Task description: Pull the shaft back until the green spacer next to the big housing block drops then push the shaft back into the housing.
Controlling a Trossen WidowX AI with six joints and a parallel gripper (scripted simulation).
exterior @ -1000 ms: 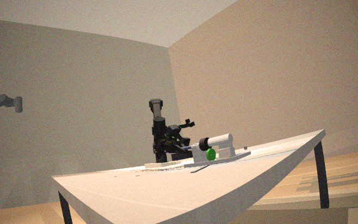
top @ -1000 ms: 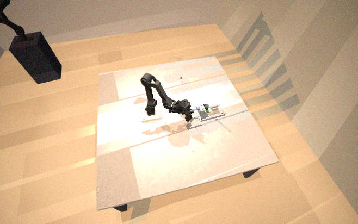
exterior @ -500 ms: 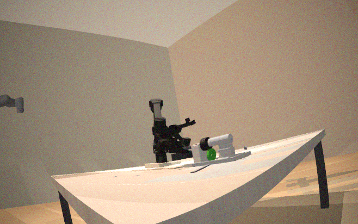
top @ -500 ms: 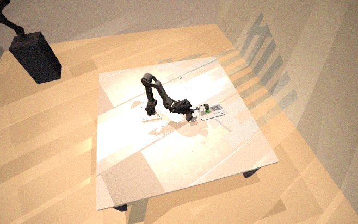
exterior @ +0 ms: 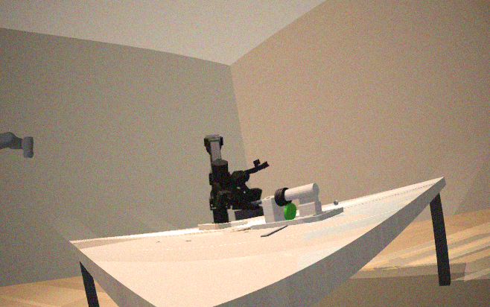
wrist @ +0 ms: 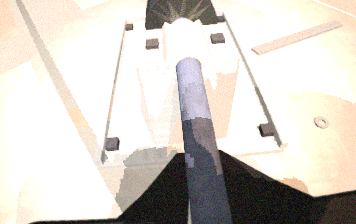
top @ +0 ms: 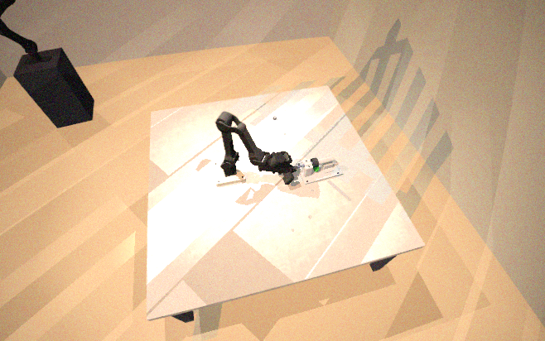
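Right now the black spacer is 100 mm ahead of my gripper tip and 20 mm above it. The rest, counted from my gripper tip: thin flat strip (190 mm ahead, 170 mm to the right, 60 mm below); then pale blue-grey shaft (40 mm ahead, 20 mm above); then green spacer (120 mm ahead, 30 mm below).
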